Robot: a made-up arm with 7 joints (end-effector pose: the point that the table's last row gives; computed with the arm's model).
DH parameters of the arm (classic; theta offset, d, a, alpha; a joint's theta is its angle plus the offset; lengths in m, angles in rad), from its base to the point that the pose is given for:
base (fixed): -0.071 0 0 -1.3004
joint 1: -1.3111 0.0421 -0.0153 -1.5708
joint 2: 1.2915 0 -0.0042 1.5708
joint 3: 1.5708 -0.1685 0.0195 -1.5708
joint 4: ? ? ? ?
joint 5: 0 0.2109 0 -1.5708
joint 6: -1.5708 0 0.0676 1.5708
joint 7: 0 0 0 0
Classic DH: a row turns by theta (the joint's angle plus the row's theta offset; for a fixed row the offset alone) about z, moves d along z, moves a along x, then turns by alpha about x.
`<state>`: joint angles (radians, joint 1 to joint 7).
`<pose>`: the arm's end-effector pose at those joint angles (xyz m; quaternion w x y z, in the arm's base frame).
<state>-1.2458 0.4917 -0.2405 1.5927 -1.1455 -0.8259 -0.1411</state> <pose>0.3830 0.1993 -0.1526 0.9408 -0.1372 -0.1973 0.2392</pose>
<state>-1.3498 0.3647 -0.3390 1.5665 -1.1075 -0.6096 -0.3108</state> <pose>0.4208 0.1245 -0.1400 0.9786 -0.1592 -0.1270 0.0292</pose>
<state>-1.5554 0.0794 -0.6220 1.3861 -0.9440 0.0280 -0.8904</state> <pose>0.4373 -0.0802 -0.0943 0.8137 -0.0940 0.0859 -0.5672</pose>
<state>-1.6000 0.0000 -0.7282 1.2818 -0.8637 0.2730 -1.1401</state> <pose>0.4151 -0.1408 -0.0844 0.6626 -0.0468 0.1855 -0.7241</pose>
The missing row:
joint 4: 1.5708 0.0028 0.0152 1.5708
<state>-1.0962 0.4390 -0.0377 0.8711 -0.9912 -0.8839 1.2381</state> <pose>0.4067 0.1330 -0.0540 0.6236 -0.4466 -0.1875 0.6137</pose>
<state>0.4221 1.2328 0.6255 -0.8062 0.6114 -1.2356 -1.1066</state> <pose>0.1511 0.0606 -0.0314 0.0235 -0.7843 0.1065 0.6107</pose>
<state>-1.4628 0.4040 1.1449 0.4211 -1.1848 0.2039 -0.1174</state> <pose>0.3277 0.2819 0.0930 0.5768 -0.6492 -0.4935 -0.0489</pose>
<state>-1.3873 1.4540 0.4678 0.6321 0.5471 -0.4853 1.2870</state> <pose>0.1578 0.3026 0.2779 0.1860 0.2269 -0.6792 0.6728</pose>
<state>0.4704 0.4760 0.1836 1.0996 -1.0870 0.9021 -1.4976</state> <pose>-0.1892 0.2151 -0.3444 0.5233 -0.7914 0.2989 0.1021</pose>
